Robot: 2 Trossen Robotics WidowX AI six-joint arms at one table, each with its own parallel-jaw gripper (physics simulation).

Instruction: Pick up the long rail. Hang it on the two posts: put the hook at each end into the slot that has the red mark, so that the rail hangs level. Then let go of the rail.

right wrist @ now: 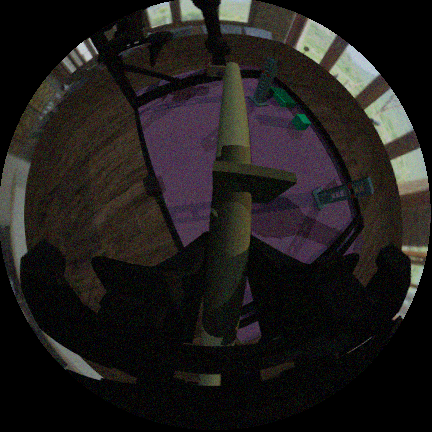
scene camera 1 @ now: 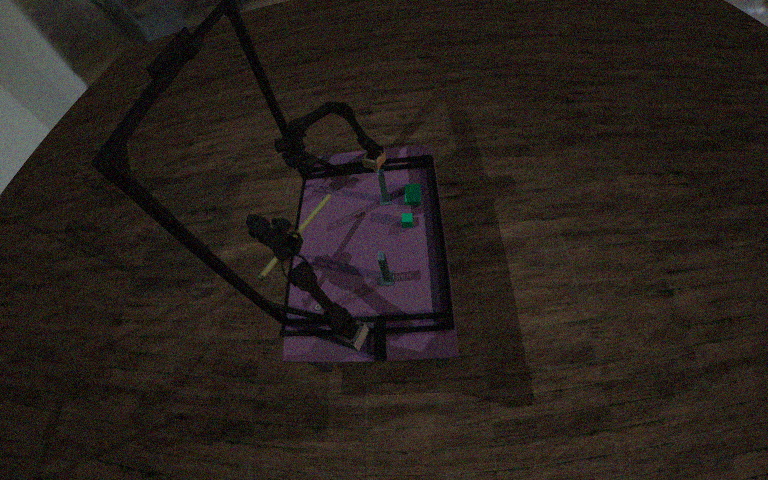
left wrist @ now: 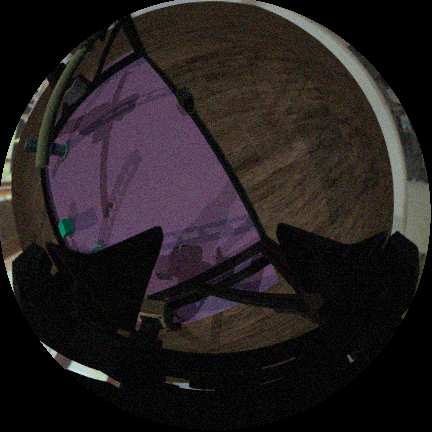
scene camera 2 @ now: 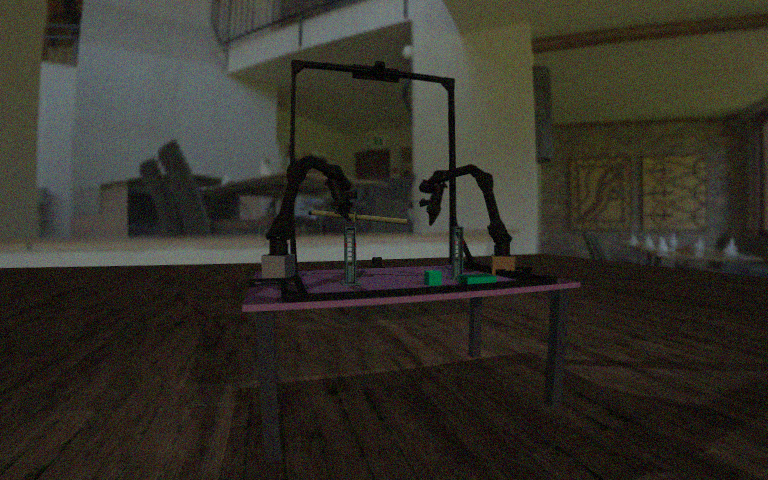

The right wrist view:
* left gripper: 136, 70
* right gripper: 225, 236
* long rail: 236, 182, held by the right gripper
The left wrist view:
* left gripper: 220, 230
